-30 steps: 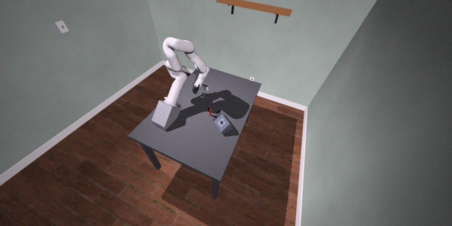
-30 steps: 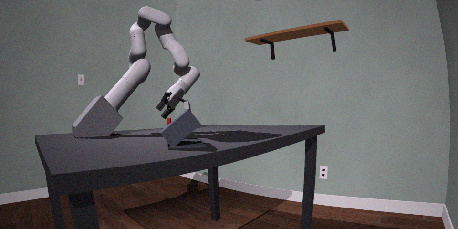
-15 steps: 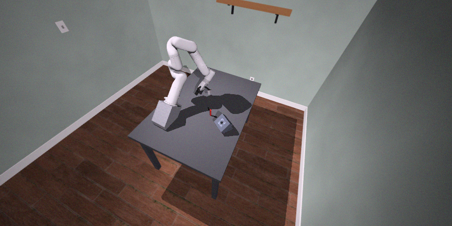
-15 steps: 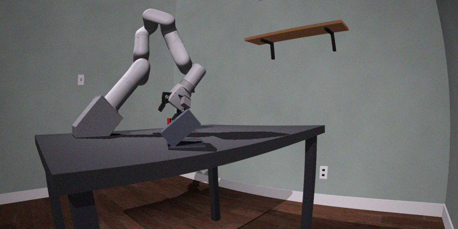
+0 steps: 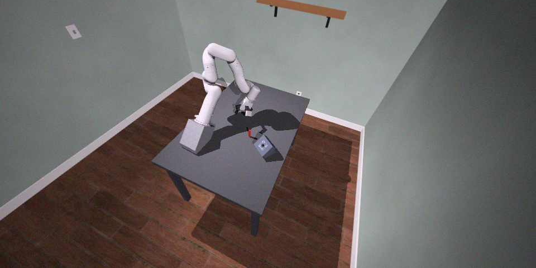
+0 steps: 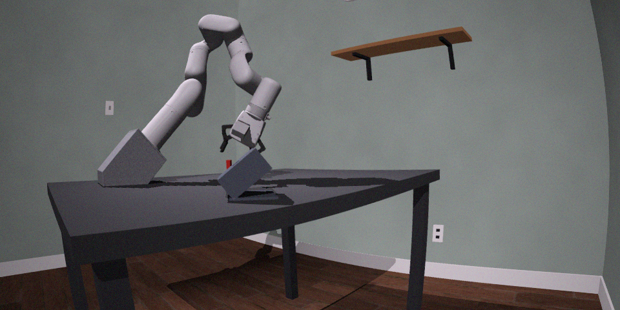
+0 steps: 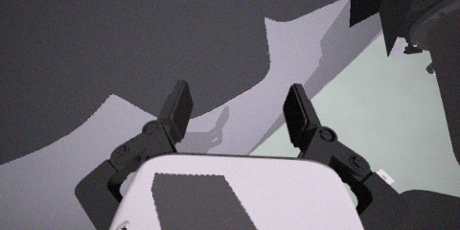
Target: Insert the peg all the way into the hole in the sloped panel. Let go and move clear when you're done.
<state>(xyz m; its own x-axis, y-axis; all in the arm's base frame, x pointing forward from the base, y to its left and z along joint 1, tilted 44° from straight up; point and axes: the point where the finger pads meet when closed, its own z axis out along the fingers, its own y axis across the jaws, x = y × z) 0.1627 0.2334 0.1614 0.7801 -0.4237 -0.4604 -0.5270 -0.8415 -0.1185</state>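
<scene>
The red peg is 160 mm ahead of my hand, 110 mm to the right of it and 50 mm below it.
</scene>
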